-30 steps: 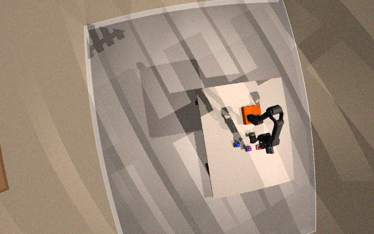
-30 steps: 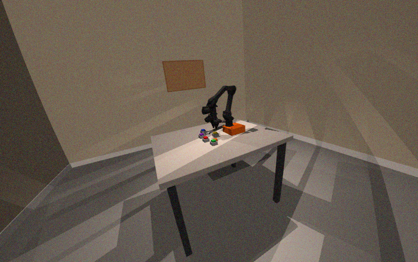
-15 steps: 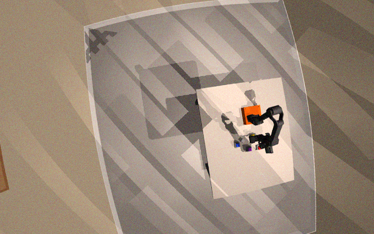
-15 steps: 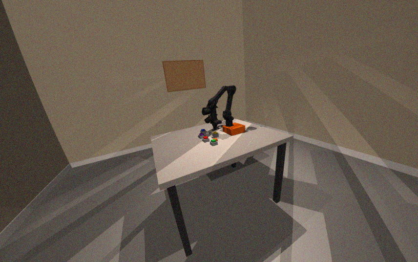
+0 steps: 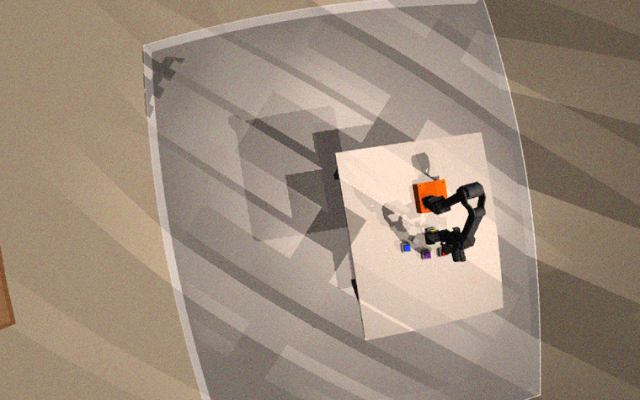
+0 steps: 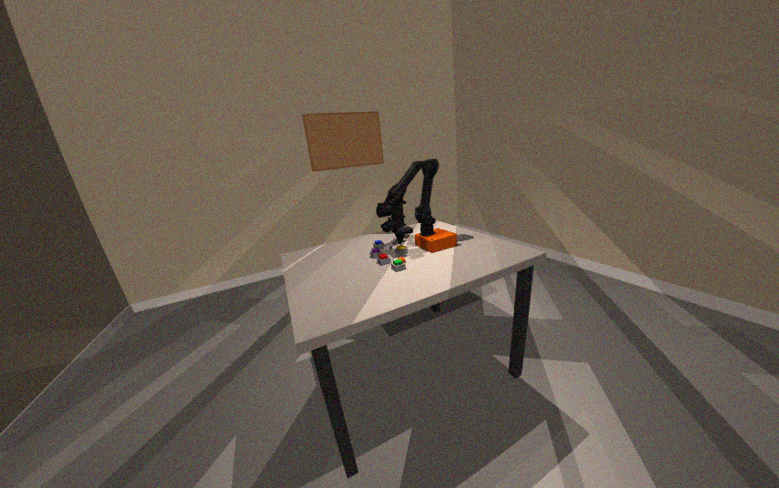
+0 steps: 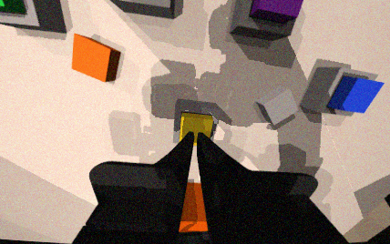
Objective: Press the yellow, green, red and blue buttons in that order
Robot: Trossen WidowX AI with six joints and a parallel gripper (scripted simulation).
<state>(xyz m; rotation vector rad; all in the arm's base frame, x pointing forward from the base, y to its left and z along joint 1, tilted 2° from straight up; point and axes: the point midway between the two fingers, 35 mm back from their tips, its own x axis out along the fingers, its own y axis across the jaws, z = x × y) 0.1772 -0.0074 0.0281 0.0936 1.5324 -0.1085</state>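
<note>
Now: the yellow button 20 mm below my gripper tip. Round my gripper tip: pale grey block (20 mm ahead, 100 mm to the right, 40 mm below); purple button (110 mm ahead, 60 mm to the right, 20 mm below); small orange block (70 mm ahead, 100 mm to the left, 40 mm below).
</note>
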